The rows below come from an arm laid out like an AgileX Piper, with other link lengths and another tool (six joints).
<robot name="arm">
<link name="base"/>
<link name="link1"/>
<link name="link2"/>
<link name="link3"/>
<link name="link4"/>
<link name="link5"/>
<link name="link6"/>
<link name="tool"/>
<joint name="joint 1" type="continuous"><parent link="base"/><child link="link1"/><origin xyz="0 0 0.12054" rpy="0 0 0"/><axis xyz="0 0 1"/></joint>
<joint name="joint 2" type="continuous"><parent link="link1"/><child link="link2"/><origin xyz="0 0 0" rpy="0 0 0"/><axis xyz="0 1 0"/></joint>
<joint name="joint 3" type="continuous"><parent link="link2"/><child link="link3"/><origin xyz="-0.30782 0 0.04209" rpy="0 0 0"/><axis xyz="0 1 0"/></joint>
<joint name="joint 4" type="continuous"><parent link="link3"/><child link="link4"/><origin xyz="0.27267 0 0.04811" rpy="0 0 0"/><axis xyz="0.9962 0 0.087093"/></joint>
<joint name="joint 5" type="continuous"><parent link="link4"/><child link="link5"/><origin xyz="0 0 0" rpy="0 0 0"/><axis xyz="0 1 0"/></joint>
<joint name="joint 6" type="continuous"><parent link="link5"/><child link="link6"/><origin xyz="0.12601 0 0.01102" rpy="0 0 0"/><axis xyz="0.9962 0 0.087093"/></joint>
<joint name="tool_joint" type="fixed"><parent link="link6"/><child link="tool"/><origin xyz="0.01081 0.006 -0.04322" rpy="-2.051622 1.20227 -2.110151"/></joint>
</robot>
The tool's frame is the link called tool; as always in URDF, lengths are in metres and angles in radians. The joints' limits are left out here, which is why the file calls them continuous.
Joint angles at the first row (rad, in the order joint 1, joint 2, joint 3, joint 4, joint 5, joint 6):
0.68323 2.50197 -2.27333 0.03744 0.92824 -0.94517
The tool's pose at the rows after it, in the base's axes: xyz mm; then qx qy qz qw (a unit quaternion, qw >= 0):
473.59 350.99 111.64 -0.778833 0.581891 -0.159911 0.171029
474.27 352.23 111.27 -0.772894 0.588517 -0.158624 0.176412
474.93 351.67 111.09 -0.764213 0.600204 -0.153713 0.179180
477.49 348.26 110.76 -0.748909 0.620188 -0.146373 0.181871
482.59 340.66 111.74 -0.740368 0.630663 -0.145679 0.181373
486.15 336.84 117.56 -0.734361 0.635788 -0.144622 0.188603
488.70 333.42 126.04 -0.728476 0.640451 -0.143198 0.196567
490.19 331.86 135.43 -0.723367 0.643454 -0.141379 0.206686
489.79 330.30 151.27 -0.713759 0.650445 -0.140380 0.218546
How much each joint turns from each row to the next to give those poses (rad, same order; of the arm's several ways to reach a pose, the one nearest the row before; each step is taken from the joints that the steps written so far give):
0.00000 0.01858 0.00330 0.00196 -0.03171 0.01547
0.00000 0.00108 0.00002 0.00027 -0.01351 0.01669
-0.00373 -0.00002 0.00002 0.00460 -0.00697 0.02420
-0.01068 0.00003 -0.00004 0.00606 -0.00856 0.03885
-0.01634 -0.00199 0.00007 0.00099 -0.00004 0.01129
-0.01045 -0.00973 -0.00006 0.00776 -0.00566 0.00082
-0.00905 -0.01453 0.00003 0.00839 -0.00215 0.00129
-0.00569 -0.01584 -0.00005 0.01000 -0.00443 0.00000
-0.00309 -0.02737 0.00008 0.00093 0.00083 0.01902

